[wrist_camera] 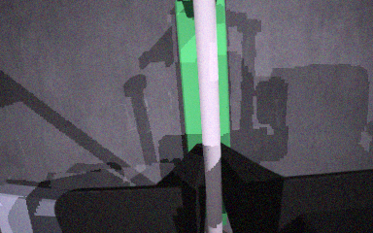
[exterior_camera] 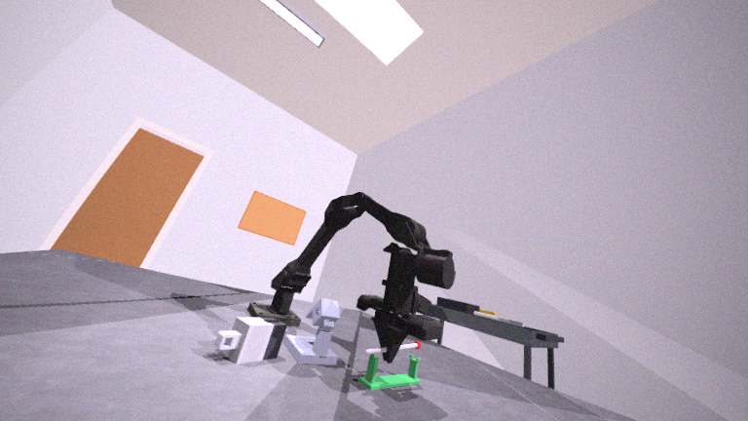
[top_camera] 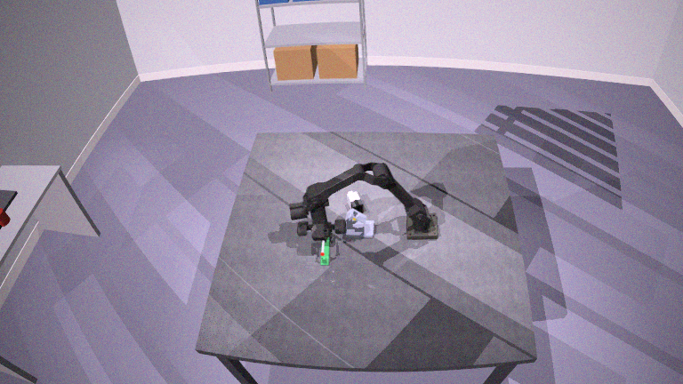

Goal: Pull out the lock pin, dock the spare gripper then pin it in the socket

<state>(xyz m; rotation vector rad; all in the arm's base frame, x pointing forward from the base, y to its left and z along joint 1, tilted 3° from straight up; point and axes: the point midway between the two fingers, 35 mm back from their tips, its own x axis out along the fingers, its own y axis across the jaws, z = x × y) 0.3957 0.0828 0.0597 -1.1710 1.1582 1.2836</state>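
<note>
My gripper tip is now 2 cm to the right of the green cradle and 1 cm above it. From my gripper tip the other things lie so: spare gripper 23 cm to the right, 11 cm behind, 1 cm below; then mount 12 cm behind, 9 cm to the right, 2 cm above.
</note>
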